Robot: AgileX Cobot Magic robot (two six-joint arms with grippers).
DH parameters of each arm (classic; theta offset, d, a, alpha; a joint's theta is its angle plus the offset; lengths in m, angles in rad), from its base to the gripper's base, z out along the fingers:
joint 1: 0 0.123 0 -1.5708
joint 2: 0.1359 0 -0.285 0
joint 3: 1.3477 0 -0.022 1.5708
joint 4: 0 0.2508 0 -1.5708
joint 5: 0 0 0.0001 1.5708
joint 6: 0 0.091 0 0
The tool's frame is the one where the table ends.
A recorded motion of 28 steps. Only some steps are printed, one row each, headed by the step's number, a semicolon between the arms.
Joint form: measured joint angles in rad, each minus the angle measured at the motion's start. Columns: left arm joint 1, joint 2, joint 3, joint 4, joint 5, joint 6; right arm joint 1, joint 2, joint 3, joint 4, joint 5, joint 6.
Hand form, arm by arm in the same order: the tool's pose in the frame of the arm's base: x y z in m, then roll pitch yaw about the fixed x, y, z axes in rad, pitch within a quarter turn. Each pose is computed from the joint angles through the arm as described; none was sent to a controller.
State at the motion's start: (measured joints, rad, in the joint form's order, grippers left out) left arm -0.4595 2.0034 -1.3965 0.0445 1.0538 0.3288; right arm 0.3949 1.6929 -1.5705 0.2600 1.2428 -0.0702
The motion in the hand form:
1: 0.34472 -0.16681 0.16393 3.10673 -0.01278 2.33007; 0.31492 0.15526 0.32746 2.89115 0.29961 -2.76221
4: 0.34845 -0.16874 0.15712 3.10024 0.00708 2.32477; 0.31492 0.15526 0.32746 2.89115 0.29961 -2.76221
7: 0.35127 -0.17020 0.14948 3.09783 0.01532 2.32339; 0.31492 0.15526 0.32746 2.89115 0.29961 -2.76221
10: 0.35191 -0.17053 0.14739 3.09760 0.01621 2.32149; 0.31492 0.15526 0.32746 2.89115 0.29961 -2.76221
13: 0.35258 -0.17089 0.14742 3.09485 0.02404 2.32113; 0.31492 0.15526 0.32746 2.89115 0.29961 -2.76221
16: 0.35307 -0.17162 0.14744 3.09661 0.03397 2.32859; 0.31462 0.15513 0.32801 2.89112 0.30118 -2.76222
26: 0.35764 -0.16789 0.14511 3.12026 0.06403 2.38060; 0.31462 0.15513 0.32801 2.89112 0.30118 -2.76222
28: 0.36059 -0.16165 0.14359 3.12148 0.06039 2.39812; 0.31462 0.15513 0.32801 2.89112 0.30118 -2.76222
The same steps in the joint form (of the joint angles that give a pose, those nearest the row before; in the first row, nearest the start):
1: 0.0000 0.0074 0.0000 -0.0015 -0.0098 0.0018; 0.0000 0.0000 0.0000 0.0000 0.0000 0.0000
4: 0.0000 0.0252 0.0000 -0.0015 -0.0486 0.0057; 0.0000 0.0000 0.0000 0.0000 0.0000 0.0000
7: 0.0000 0.0450 0.0000 -0.0015 -0.0770 0.0060; 0.0000 0.0000 0.0000 0.0000 0.0000 0.0000
10: 0.0000 0.0504 0.0000 -0.0015 -0.0834 0.0077; 0.0000 0.0000 0.0000 0.0000 0.0000 0.0000
13: 0.0000 0.0504 0.0000 -0.0015 -0.0917 0.0077; 0.0000 0.0000 0.0000 0.0000 0.0000 0.0000
16: 0.0000 0.0504 0.0000 -0.0072 -0.1002 0.0030; 0.0000 -0.0016 0.0000 0.0000 0.0000 0.0000
26: 0.0206 0.0565 0.0000 -0.0445 -0.1267 -0.0074; 0.0000 -0.0016 0.0000 0.0000 0.0000 0.0000
28: 0.0381 0.0604 0.0000 -0.0445 -0.1267 -0.0074; 0.0000 -0.0016 0.0000 0.0000 0.0000 0.0000

